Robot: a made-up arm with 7 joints. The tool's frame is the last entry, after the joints. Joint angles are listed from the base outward. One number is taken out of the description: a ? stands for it. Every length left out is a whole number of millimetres.
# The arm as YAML. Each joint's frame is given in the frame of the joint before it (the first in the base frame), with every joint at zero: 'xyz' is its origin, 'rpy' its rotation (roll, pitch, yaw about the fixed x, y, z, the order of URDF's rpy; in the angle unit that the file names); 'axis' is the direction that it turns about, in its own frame. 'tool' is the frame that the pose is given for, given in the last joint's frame.
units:
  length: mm
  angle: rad
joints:
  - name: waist
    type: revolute
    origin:
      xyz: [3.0, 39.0, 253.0]
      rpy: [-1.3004, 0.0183, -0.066]
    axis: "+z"
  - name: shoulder
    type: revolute
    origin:
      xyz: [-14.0, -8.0, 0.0]
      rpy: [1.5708, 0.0, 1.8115]
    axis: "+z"
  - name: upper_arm
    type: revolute
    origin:
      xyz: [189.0, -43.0, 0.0]
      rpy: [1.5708, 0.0, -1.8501]
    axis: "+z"
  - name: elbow
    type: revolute
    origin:
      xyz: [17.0, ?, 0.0]
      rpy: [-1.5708, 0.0, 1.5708]
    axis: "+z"
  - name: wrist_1
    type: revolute
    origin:
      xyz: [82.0, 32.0, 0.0]
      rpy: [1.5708, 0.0, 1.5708]
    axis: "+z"
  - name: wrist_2
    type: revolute
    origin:
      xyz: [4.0, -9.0, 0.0]
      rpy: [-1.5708, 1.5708, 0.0]
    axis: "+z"
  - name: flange
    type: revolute
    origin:
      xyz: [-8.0, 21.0, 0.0]
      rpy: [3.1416, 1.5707, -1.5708]
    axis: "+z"
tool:
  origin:
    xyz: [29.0, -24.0, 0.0]
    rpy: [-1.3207, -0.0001, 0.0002]
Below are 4 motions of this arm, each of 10 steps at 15 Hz.
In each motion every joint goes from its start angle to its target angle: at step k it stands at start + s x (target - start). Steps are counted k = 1, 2, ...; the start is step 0. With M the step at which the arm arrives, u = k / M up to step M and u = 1 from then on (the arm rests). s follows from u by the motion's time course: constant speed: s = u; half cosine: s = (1 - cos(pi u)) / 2; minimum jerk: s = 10 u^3 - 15 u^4 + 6 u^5.
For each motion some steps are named. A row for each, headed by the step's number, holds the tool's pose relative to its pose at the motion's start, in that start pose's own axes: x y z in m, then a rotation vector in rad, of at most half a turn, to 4 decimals.
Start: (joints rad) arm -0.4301 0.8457 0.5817 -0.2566 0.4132 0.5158 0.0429
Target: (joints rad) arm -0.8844 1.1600 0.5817 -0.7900 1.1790 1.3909 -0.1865
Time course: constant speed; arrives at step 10
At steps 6, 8, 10:
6: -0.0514 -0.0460 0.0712 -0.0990 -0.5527 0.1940
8: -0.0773 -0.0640 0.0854 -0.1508 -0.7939 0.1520
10: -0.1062 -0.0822 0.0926 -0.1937 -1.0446 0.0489

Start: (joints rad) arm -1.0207 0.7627 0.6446 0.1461 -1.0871 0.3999 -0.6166
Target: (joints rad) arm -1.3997 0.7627 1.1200 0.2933 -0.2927 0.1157 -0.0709
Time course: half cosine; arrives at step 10
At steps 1, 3, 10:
1: 0.0004 -0.0004 0.0015 0.0123 -0.0166 0.0250
3: 0.0030 -0.0029 0.0127 0.1104 -0.1475 0.1998
10: -0.0022 -0.0166 0.0606 0.5893 -0.8459 0.7352

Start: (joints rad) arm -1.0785 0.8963 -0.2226 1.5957 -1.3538 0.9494 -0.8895
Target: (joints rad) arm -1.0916 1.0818 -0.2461 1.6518 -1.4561 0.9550 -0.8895
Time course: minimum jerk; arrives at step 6
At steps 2, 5, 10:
2: 0.0031 -0.0071 -0.0083 0.0457 0.0020 0.0048
5: 0.0154 -0.0294 -0.0399 0.2118 0.0160 0.0242
10: 0.0161 -0.0303 -0.0415 0.2196 0.0169 0.0252

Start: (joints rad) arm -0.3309 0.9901 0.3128 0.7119 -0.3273 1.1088 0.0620
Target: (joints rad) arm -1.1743 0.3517 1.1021 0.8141 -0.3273 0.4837 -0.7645
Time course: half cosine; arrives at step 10
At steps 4, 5, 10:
4: 0.0193 -0.0380 -0.0310 0.3657 0.5670 -0.4850
5: 0.0271 -0.0493 -0.0440 0.5361 0.8089 -0.6805
10: 0.0680 -0.0745 -0.0877 1.0839 1.4997 -1.2490

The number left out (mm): 46.0
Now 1 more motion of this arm.
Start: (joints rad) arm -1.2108 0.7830 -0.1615 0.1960 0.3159 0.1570 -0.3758
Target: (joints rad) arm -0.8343 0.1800 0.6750 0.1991 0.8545 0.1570 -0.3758
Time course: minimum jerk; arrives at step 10
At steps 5, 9, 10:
5: 0.0444 -0.0002 -0.0038 -0.2342 -0.2034 -0.1707
9: 0.0974 -0.0012 -0.0308 -0.6501 -0.2928 -0.3542
10: 0.0985 -0.0014 -0.0315 -0.6586 -0.2930 -0.3574

